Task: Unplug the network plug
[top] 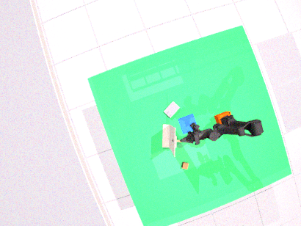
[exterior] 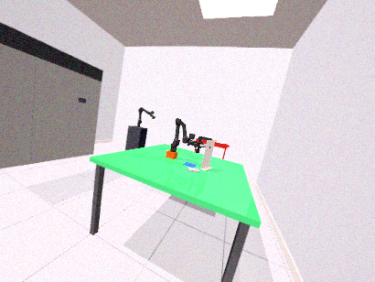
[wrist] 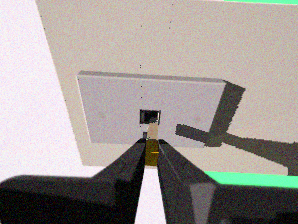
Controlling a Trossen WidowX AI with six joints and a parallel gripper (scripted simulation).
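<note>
The blue marked square lies 13 cm behind my gripper tip, 3 cm to the right of it and 23 cm below it. From my gripper tip the other things lie so: flat white tile 7 cm behind, 19 cm to the right, 22 cm below; yellow network plug right at my gripper tip; upright panel 4 cm ahead, 3 cm to the right, 9 cm below.
</note>
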